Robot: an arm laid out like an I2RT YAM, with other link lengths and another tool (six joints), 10 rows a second.
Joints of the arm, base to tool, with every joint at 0 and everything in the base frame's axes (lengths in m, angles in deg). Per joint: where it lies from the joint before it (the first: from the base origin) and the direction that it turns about. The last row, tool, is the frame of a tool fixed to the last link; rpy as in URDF.
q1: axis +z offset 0 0 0.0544
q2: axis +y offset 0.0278 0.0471 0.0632
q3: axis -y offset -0.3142 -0.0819 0
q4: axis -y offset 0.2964 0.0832 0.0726
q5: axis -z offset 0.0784 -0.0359 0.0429
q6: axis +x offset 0.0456 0 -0.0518
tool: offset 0.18 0.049 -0.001 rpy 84 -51.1 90
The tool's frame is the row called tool.
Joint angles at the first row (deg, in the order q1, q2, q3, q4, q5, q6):
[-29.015 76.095 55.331 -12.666 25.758 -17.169]
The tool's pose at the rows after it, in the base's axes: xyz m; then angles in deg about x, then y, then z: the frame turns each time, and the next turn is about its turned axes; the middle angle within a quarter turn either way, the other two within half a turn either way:
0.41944 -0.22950 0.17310 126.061 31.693 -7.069
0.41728 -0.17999 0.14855 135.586 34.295 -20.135
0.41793 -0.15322 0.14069 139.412 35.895 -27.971
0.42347 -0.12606 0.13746 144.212 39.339 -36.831
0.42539 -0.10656 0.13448 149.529 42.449 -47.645
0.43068 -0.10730 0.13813 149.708 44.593 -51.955
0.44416 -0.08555 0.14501 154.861 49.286 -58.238
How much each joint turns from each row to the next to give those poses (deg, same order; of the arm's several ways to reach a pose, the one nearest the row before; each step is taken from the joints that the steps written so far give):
[2.885 0.043 0.000 -5.050 -5.945 -3.999]
[3.847 0.065 0.000 -5.661 -3.606 -4.088]
[3.016 0.022 -0.002 -1.769 -0.722 -3.344]
[2.338 0.001 0.002 -0.220 -2.885 -4.721]
[1.160 0.023 0.001 0.044 -3.496 -6.994]
[0.042 0.043 -0.002 1.751 -0.766 -4.547]
[1.182 -0.002 0.000 2.205 -4.239 -2.513]

